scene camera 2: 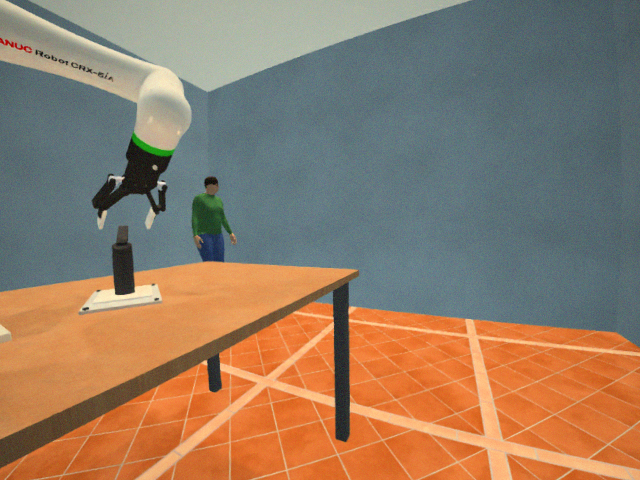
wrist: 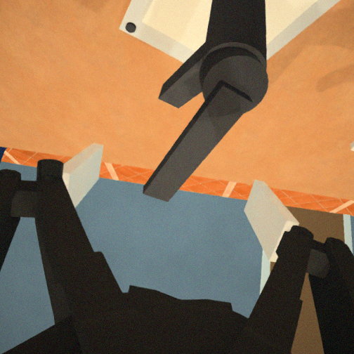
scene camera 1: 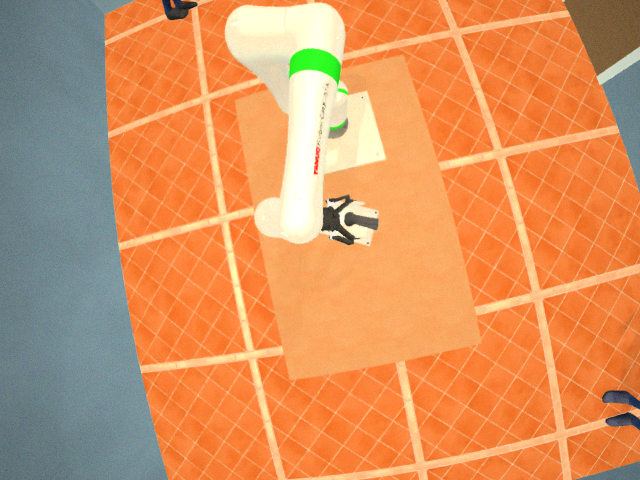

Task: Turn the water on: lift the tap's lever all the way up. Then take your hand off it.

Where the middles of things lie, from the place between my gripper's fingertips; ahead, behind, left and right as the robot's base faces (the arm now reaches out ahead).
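The dark lever (wrist: 233, 81) has my hand 40 mm above it, 10 mm past it and 10 mm to the left of it. Going by their middles, the lever is the nearest to my hand of the things named here. The white base plate (scene camera 2: 88, 308) is 200 mm below my hand, 30 mm behind it and 40 mm to the right of it.
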